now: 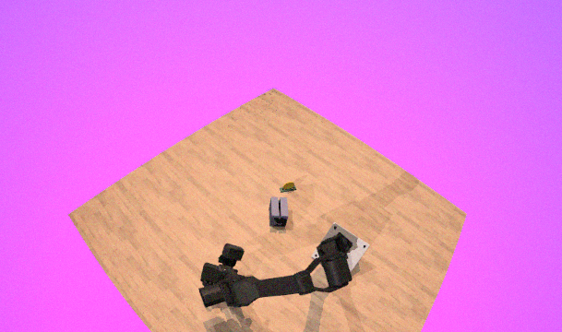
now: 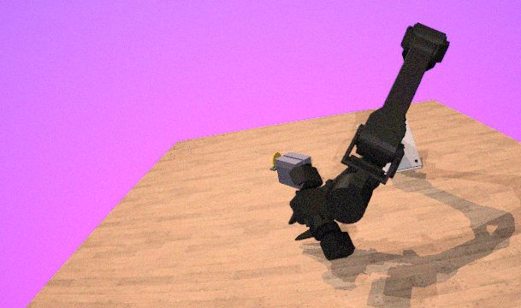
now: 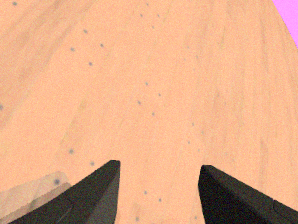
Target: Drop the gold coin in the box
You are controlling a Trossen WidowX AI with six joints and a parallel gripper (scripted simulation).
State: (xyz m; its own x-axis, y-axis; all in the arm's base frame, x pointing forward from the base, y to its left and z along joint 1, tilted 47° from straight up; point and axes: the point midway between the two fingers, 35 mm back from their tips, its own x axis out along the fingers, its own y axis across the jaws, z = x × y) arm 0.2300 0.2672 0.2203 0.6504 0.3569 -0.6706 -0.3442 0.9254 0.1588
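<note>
Right now the gold coin is 60 mm ahead of my gripper tip, 440 mm to the right of it and 10 mm below it.
</note>
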